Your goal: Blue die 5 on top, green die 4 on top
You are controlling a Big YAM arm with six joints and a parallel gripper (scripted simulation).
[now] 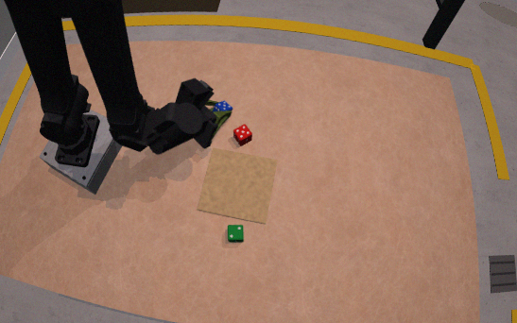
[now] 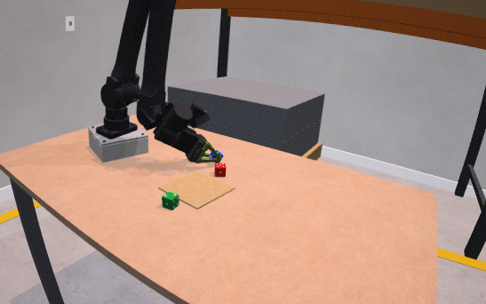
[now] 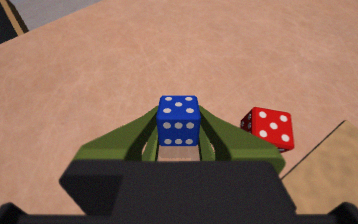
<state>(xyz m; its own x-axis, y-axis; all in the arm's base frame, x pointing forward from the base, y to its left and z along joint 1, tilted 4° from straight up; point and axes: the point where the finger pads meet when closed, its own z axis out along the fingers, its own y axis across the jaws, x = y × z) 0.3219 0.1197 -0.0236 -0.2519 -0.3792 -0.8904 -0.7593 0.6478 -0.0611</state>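
Right now the red die is 50 mm to the right of my hand, 50 mm ahead of it and 10 mm below it. From my hand the other things lie so: tan mat (160 mm to the right, 50 mm ahead, 20 mm below); then green die (270 mm to the right, 50 mm ahead, 10 mm below); then blue die (right at my hand).
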